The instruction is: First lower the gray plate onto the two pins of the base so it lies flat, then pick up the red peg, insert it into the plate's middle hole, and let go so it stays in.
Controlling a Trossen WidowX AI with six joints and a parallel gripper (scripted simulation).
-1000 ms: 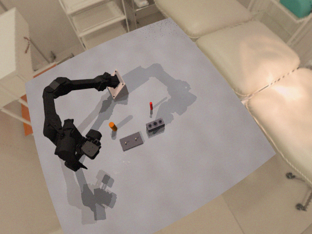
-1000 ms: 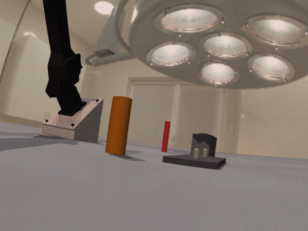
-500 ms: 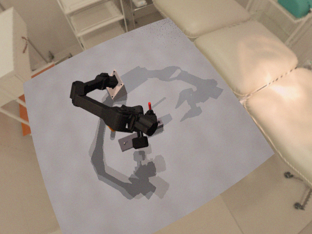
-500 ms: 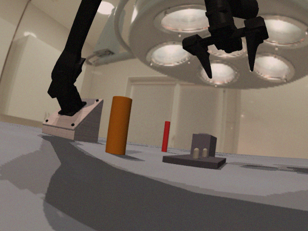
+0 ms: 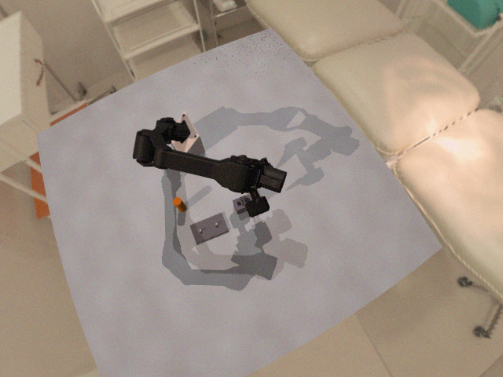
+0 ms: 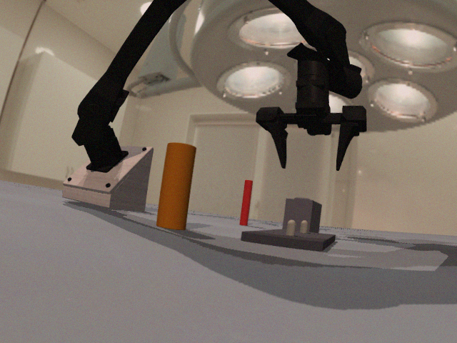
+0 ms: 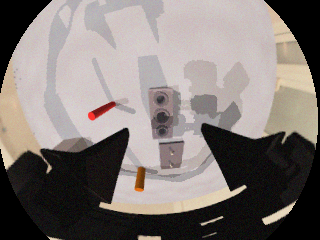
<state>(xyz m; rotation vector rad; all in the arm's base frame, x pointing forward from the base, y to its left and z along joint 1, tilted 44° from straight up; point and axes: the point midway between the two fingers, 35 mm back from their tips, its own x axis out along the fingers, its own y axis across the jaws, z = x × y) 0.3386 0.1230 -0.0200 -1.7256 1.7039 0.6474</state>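
Right now my gripper tip is 6 cm above the gray plate. Also, from my gripper tip: red peg (11 cm behind, 6 cm below, 2 cm to the left); then orange cylinder (22 cm to the right, 10 cm behind, 6 cm below); then dark base (16 cm to the right, 9 cm below, 1 cm ahead).
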